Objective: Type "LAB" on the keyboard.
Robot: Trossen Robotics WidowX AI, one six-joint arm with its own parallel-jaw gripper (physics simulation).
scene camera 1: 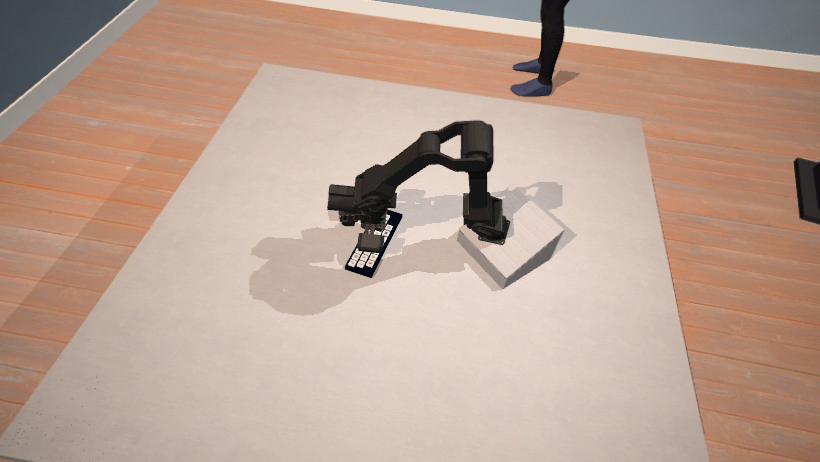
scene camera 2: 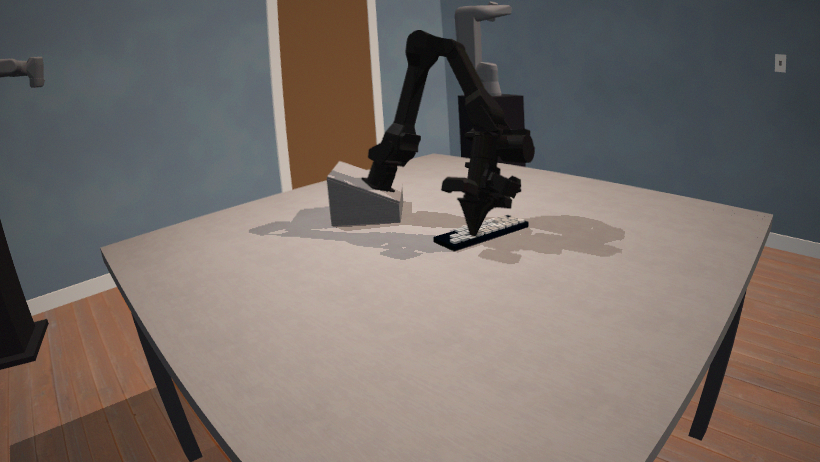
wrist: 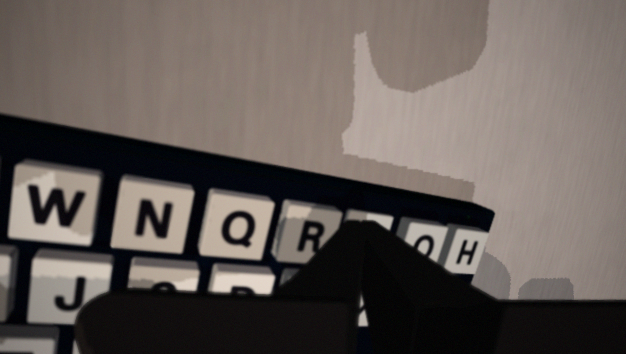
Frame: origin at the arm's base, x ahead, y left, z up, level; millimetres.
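Seen in the pictures: gripper, between the fingertips: (scene camera 1: pixel 374 222) (scene camera 2: pixel 472 235) (wrist: pixel 359 234); arm's base, origin of its link: (scene camera 1: pixel 494 230) (scene camera 2: pixel 377 185).
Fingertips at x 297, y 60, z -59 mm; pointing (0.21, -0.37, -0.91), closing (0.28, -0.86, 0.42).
Note:
Pixels of each thing's top centre, then the offset from my fingertips to it. Level surfaces: height alone.
- dark blue keyboard, centre of its top: (wrist: pixel 182 299) (scene camera 2: pixel 483 226) (scene camera 1: pixel 374 237) 24 mm back, 46 mm left, 2 mm up
- W key, centre of its top: (wrist: pixel 54 207) 6 mm back, 77 mm left, 2 mm up
- N key, centre of its top: (wrist: pixel 153 219) 5 mm back, 57 mm left, 2 mm up
- Q key, centre of its top: (wrist: pixel 238 228) 3 mm back, 37 mm left, 2 mm up
- R key, centre of its top: (wrist: pixel 310 236) 2 mm back, 17 mm left, 2 mm up
- O key, centre of its top: (wrist: pixel 423 248) 0 mm ahead, 24 mm right, 2 mm up
- H key, centre of its top: (wrist: pixel 467 252) 1 mm ahead, 44 mm right, 2 mm up
- table, height of its surface: 15 mm down
- J key, centre of its top: (wrist: pixel 69 294) 26 mm back, 71 mm left, 2 mm up
The dark blue keyboard (scene camera 1: pixel 363 261) (scene camera 2: pixel 444 241) (wrist: pixel 150 161) with white letter keys lies flat on the table. My gripper (scene camera 1: pixel 370 241) (scene camera 2: pixel 473 232) (wrist: pixel 359 234) is shut and empty, pointing down with its tips at the keys; whether they touch is unclear. In the wrist view the top row shows the W key (wrist: pixel 50 212), N key (wrist: pixel 152 215), Q key (wrist: pixel 236 227), R key (wrist: pixel 305 235), O key (wrist: pixel 425 245) and H key (wrist: pixel 466 250). The tips cover most of the key (wrist: pixel 382 220) between R and O; its letter is hidden. No readable L, A or B shows.
A grey wedge-shaped block (scene camera 1: pixel 519 238) (scene camera 2: pixel 364 203) under the arm's base stands on the table (scene camera 1: pixel 401 373) (scene camera 2: pixel 401 332). The J key (wrist: pixel 70 290) shows in the second row. A person's legs (scene camera 1: pixel 552 43) show beyond the table's back edge in scene camera 1.

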